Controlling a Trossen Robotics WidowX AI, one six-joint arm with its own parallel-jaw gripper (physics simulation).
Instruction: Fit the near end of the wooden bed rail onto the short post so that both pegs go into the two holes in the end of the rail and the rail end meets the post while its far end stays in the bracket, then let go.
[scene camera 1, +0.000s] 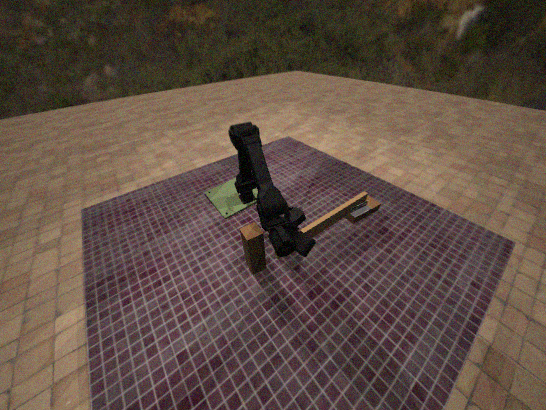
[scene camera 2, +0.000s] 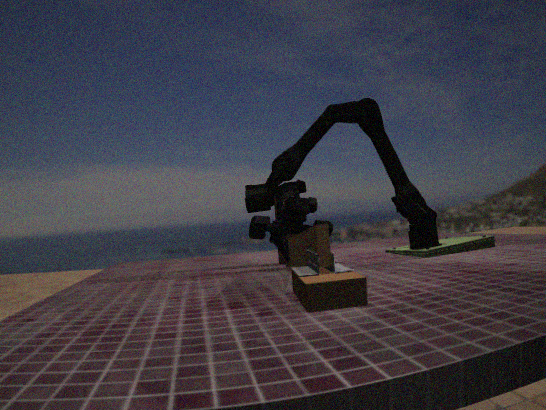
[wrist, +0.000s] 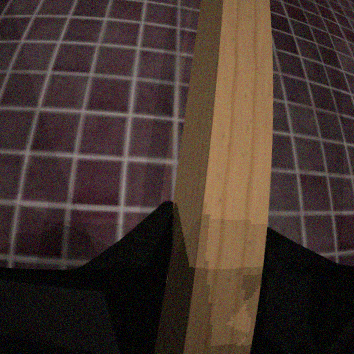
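Observation:
The wooden bed rail (scene camera 1: 335, 215) (wrist: 242, 125) runs from the bracket (scene camera 1: 373, 205) (scene camera 2: 332, 292) to my gripper. Its far end is at the bracket's metal plates. My gripper (wrist: 194, 209) is shut on the rail, with one dark finger against each side in the wrist view. In the scene camera 1 view the gripper body covers the rail's near end, so the holes do not show. The short post (scene camera 1: 254, 250) (scene camera 2: 301, 250) stands upright just left of the gripper in that view. The pegs are hidden, and the distance between rail end and post cannot be told.
The arm's base stands on a green plate (scene camera 1: 223, 200) (scene camera 2: 467, 244) behind the post in the scene camera 1 view. The arm arches from there down over the rail. A tiled purple mat (scene camera 1: 175, 300) (scene camera 2: 200, 340) lies under everything.

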